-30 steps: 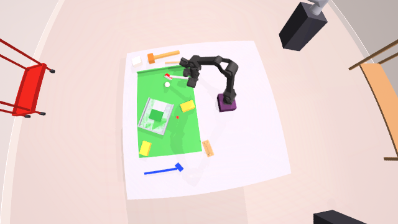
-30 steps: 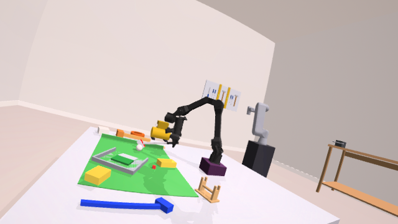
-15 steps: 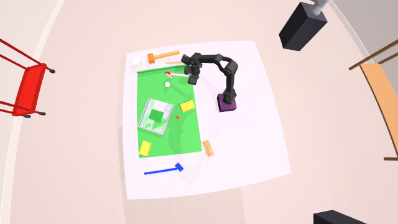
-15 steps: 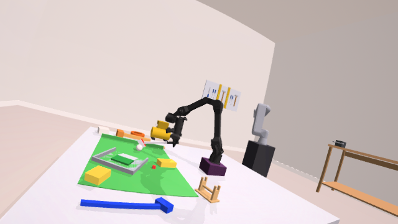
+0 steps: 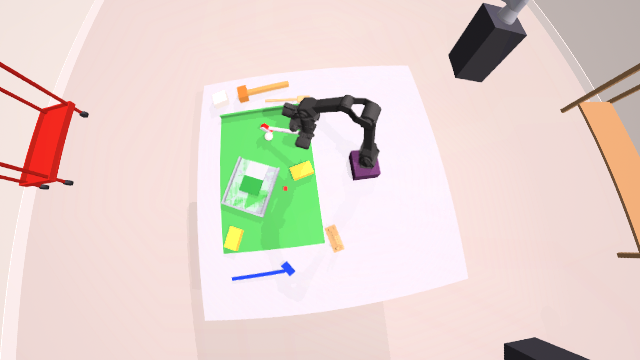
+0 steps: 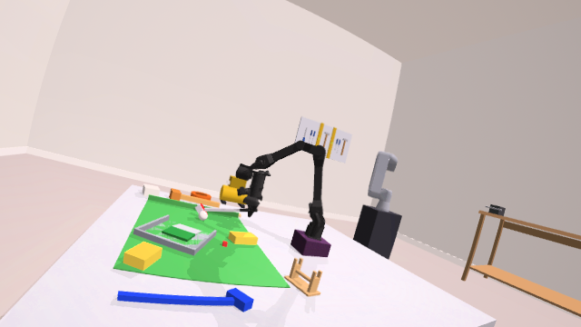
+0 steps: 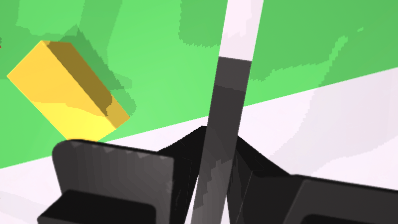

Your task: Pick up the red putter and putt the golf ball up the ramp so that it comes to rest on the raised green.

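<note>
Now: the red putter 110 mm ahead of my gripper tip and 30 mm to the right of it. From my gripper tip the other things lie so: wooden stand 470 mm to the left, 140 mm behind, 40 mm below; white golf ball 210 mm ahead, 50 mm below; small red cube 240 mm to the left, 100 mm ahead, 60 mm below.
</note>
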